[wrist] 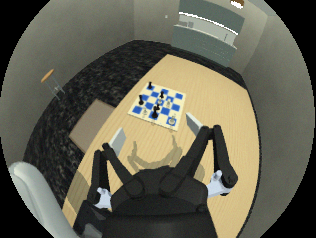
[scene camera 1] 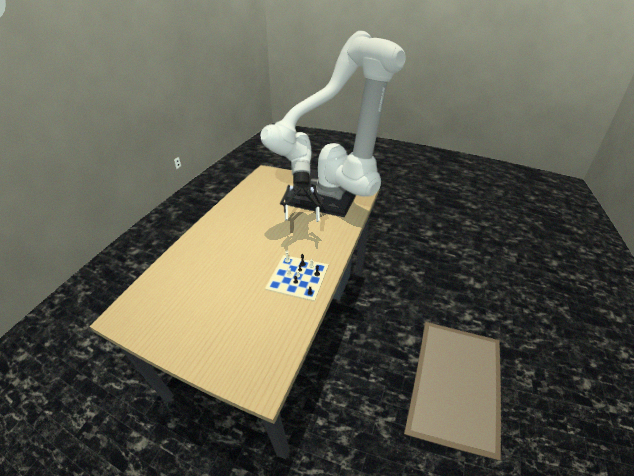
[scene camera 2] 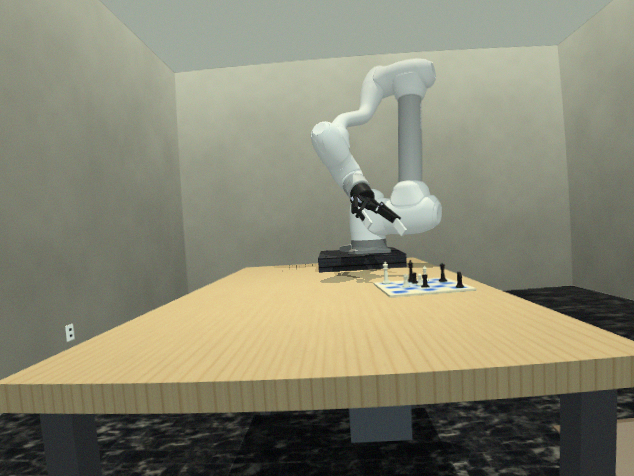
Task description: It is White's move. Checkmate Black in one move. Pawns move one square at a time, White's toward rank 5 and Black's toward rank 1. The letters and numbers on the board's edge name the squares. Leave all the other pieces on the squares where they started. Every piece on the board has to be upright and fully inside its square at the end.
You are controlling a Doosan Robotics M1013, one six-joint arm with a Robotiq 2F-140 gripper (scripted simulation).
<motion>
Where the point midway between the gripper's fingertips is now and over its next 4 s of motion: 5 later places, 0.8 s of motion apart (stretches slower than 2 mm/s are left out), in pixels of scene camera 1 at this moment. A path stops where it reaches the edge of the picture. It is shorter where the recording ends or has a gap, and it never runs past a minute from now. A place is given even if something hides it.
The gripper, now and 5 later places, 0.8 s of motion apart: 302, 220; 306, 229; 309, 235; 312, 241; 312, 229; 317, 228
</motion>
